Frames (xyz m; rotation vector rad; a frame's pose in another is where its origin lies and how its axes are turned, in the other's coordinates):
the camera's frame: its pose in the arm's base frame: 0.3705 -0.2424 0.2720 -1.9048 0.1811 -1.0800
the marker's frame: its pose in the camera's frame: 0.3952 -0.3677 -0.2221 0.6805 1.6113 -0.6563
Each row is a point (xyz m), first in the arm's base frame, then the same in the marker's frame.
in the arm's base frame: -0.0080 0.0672 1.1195
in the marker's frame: 0.0256 -0.5764 0.2490
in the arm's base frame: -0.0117 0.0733 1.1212
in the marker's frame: 0.0249 -0.5835 0.2504
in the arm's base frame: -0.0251 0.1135 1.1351
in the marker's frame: 0.0119 -0.6243 0.2632
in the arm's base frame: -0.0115 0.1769 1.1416
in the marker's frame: -0.0370 -0.6666 0.2711
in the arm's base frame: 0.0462 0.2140 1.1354
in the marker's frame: -0.1056 -0.6605 0.2702
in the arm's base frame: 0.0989 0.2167 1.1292
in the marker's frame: -0.1493 -0.6303 0.2688
